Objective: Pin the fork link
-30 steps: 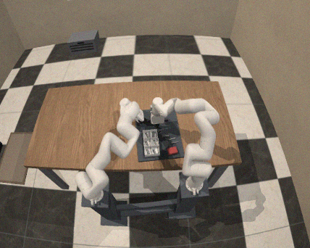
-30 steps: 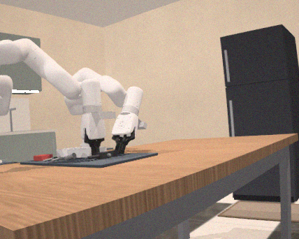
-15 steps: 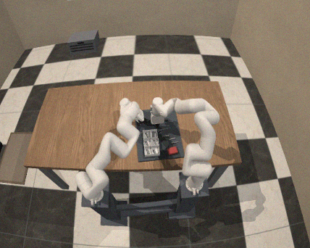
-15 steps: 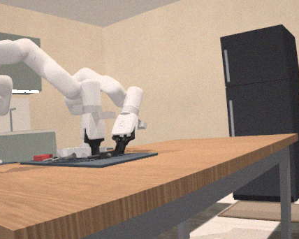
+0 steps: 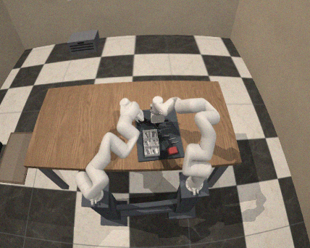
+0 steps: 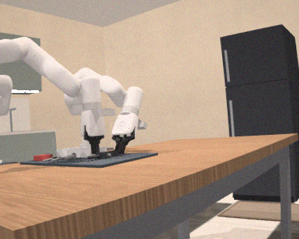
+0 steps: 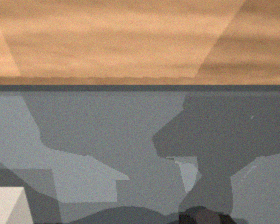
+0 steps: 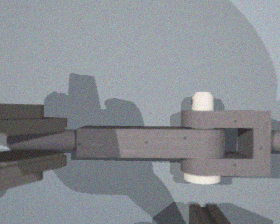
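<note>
The eye plate is 6 cm to the right of my left hand and 2 cm below it. Round my left hand: dark mat 10 cm to the right, 10 cm behind, 3 cm below; fork link 12 cm to the right, 2 cm below; white parts box 20 cm behind, 3 cm to the right, 2 cm below.
</note>
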